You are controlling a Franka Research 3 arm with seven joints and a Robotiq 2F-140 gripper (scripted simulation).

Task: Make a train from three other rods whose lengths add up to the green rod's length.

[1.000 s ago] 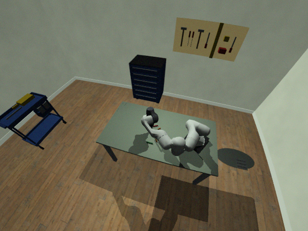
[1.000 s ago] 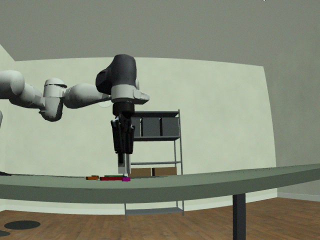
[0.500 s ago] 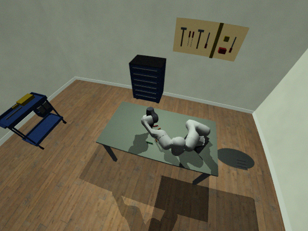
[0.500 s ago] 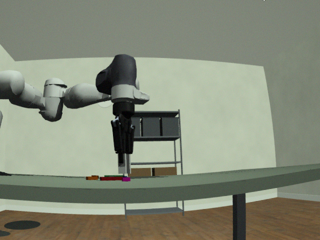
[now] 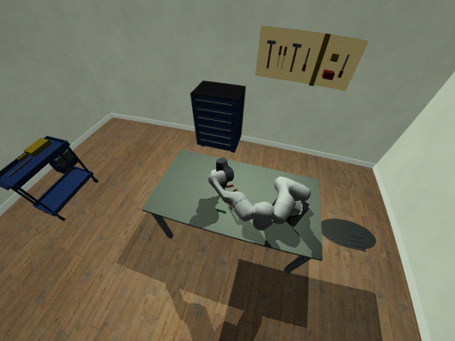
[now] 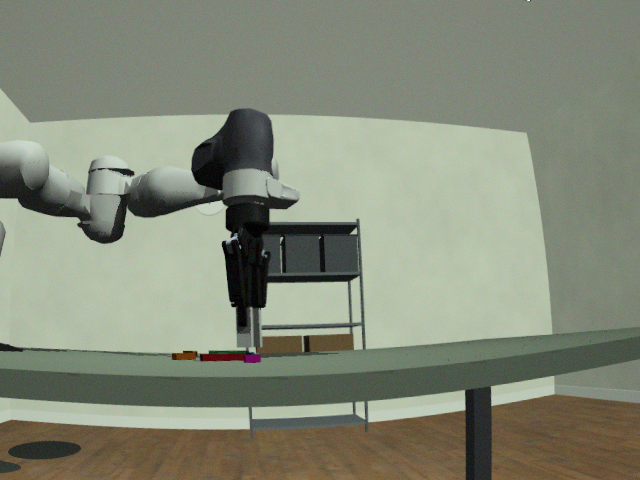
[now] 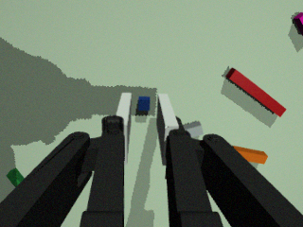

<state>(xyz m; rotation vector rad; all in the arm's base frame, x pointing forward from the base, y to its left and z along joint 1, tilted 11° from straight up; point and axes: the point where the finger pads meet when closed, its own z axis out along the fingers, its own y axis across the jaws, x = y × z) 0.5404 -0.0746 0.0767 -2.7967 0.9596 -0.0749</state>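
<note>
Now: hand 50 mm above the blue rod. Round my hand: grey rod (50 mm behind, 20 mm to the right, 50 mm below); then magenta rod (20 mm behind, 170 mm to the right, 50 mm below); then red rod (50 mm behind, 90 mm to the right, 50 mm below).
</note>
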